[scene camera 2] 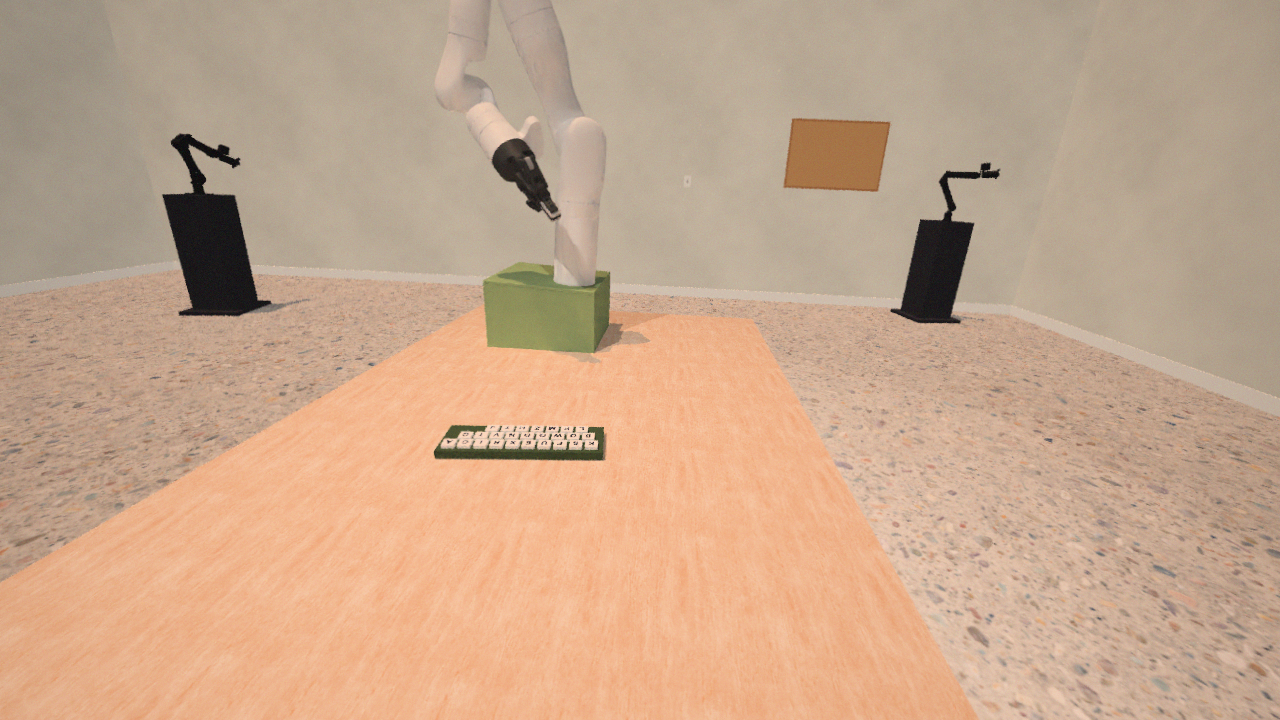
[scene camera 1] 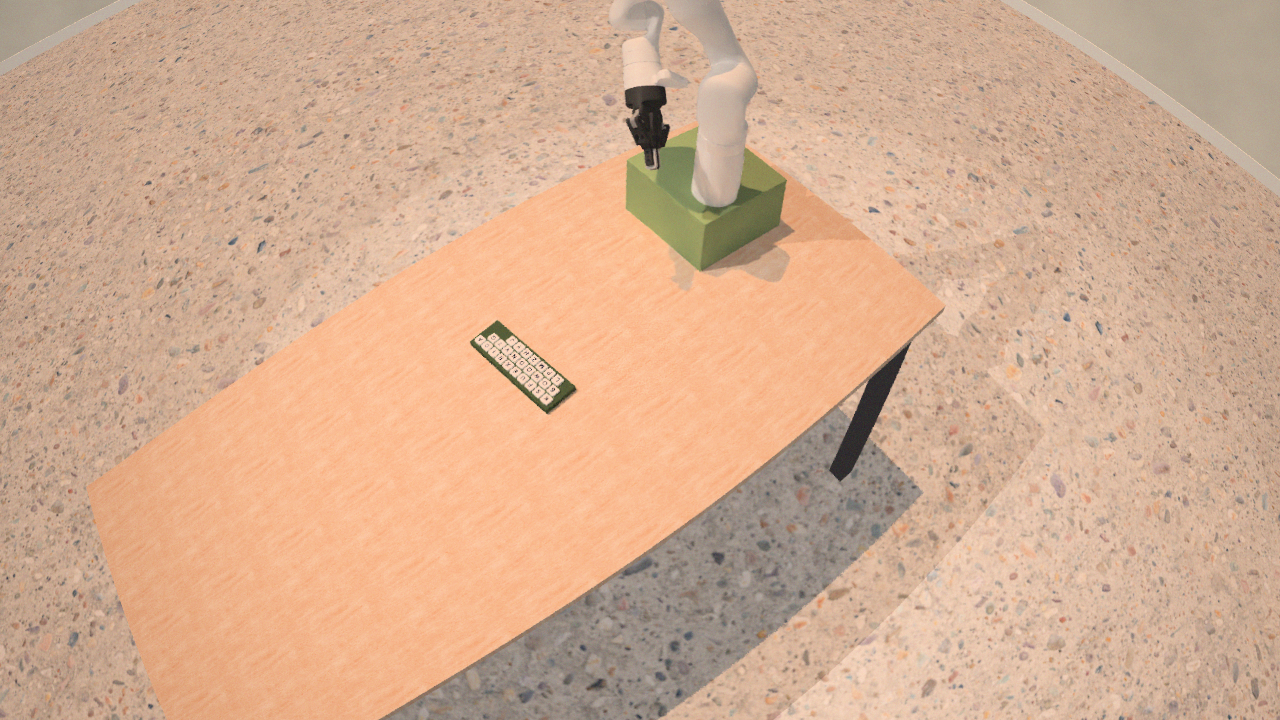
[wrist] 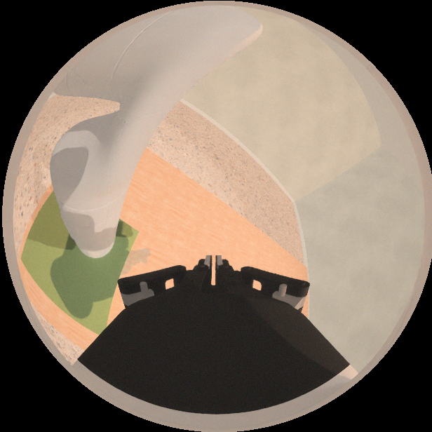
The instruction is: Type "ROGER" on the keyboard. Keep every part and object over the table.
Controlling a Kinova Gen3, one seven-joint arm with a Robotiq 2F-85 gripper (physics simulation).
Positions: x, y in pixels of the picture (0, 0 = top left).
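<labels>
Scene camera 1 shows my gripper, and scene camera 2 shows my gripper too. On my gripper, [scene camera 1: 651, 151] and [scene camera 2: 549, 197] are the same spot. I also see my gripper in the wrist view [213, 262].
</labels>
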